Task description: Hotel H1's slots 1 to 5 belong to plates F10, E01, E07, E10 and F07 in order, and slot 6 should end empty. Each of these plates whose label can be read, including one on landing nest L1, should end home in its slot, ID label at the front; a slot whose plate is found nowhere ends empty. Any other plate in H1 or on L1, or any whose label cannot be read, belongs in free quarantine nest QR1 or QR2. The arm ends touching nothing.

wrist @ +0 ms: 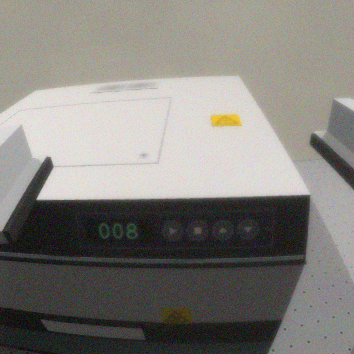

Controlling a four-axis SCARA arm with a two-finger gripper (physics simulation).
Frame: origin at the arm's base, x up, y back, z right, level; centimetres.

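Seen in the pictures: gripper, fingertip midpoint: (182, 129).
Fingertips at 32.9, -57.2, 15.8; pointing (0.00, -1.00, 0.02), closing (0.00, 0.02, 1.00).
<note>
Pixels of each thing's top centre, then the offset from my fingertips to it, as dx, dy, dz. "*": a spot on its surface instead. Level surfaces: height alone.
- white instrument, top centre: (104, 114) -6.9, -22.6, -7.4
- dark front panel, surface spot: (285, 225) * -8.9, -2.7, +7.1
- green display, surface spot: (118, 231) * -9.0, -4.2, -4.5
- perforated deck, surface height: dx -31.6
My gripper (182, 129) is open and empty. One finger shows at the left edge of the wrist view and the other at the right edge, wide apart. Between and beyond them is a white bench instrument, seen from its front and above. Hotel H1, landing nest L1, the quarantine nests QR1 and QR2 and the plates with their labels do not show in this view.
The white instrument (200, 165) has a dark front panel (285, 225) with a green display (118, 231) reading 008 and round buttons. Yellow warning stickers (226, 120) (176, 315) are on its top and front. A perforated deck (325, 300) lies to its right, with a plain wall behind.
</note>
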